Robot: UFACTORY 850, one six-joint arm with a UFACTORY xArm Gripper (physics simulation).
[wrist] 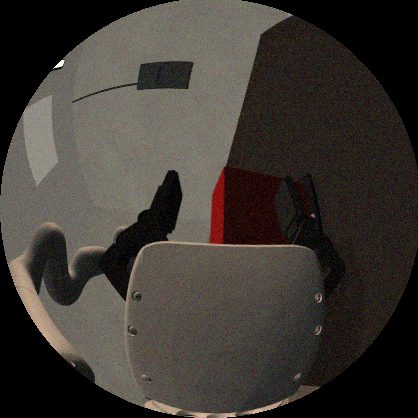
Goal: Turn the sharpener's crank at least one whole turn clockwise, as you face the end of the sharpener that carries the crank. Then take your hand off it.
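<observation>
The sharpener [252, 210] shows as a red box, with a bright red narrow side on its left and a dark red shaded face. Its lower part is hidden behind the gripper's pale housing. A dark upright piece with a small light dot shows at its right end, partly behind the right finger; I cannot tell whether it is the crank. My gripper [229, 184] is open and empty. Its left finger stands left of the red box, apart from it in the view. Its right finger overlaps the box's right end in the view; contact cannot be told.
A dark flat box [172, 75] with a thin cable lies on the grey surface at the upper left. A pale rectangle [41, 140] shows at the far left. Parts of a pale, curved arm [50, 250] show at the lower left. A large dark area fills the right side.
</observation>
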